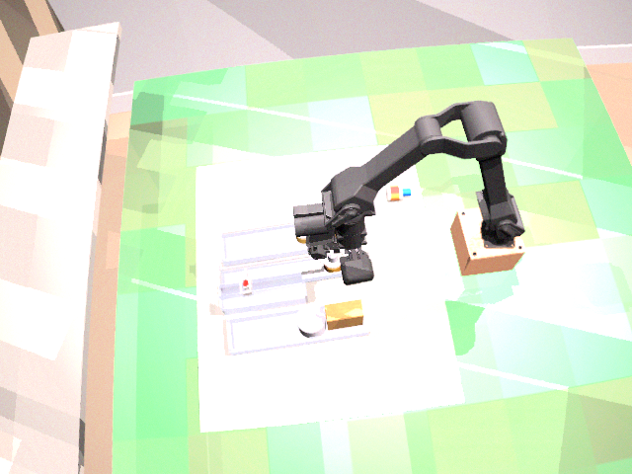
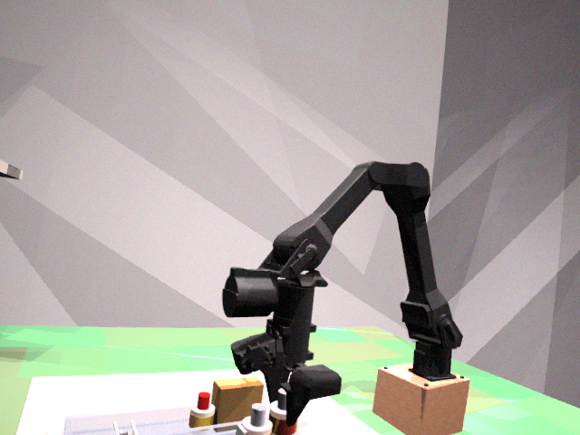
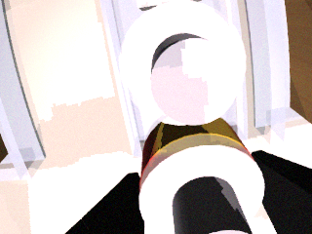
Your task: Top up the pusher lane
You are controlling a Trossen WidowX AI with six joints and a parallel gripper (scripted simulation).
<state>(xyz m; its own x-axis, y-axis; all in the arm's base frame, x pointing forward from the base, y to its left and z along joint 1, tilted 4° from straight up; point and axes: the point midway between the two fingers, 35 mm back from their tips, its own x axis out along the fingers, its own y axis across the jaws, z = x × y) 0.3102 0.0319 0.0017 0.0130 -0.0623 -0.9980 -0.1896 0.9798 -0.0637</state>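
Now: the sprung lane 16 cm ahead of my gripper tip, 5 cm to the left of it and 3 cm below it. Also, from my gripper tip: small jar 17 cm to the right, 11 cm behind, 3 cm below.
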